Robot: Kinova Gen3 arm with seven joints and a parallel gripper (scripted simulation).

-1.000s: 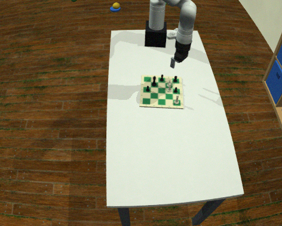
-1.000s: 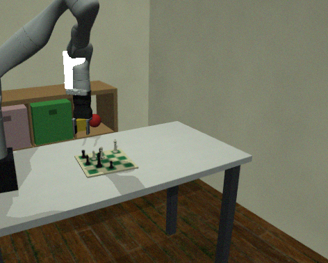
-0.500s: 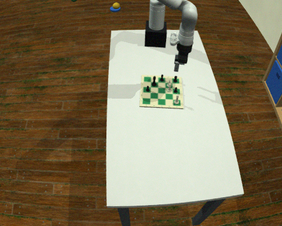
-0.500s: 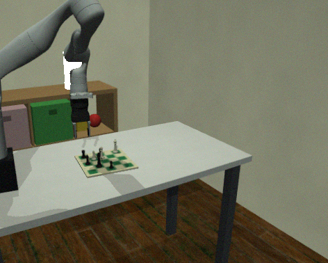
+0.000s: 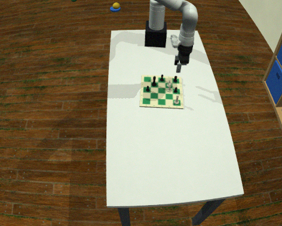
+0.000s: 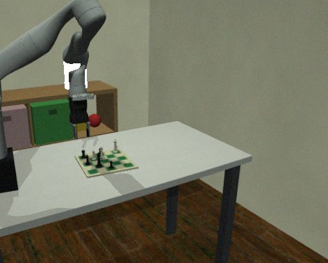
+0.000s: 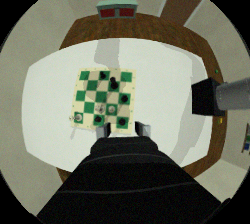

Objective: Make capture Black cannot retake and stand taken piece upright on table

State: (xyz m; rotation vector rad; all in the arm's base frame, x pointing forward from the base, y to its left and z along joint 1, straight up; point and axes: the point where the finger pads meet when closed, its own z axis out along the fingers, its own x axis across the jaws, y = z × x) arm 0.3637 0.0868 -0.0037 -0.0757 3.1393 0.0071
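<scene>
My gripper is now 11 cm above the green-and-cream chessboard, 8 cm to the left of it and 7 cm short of it. The rest, counted from my hand: tall white piece: 15 cm ahead, 8 cm below, 1 cm to the right; tall black piece: 12 cm to the right, 8 cm below, 3 cm ahead.
</scene>
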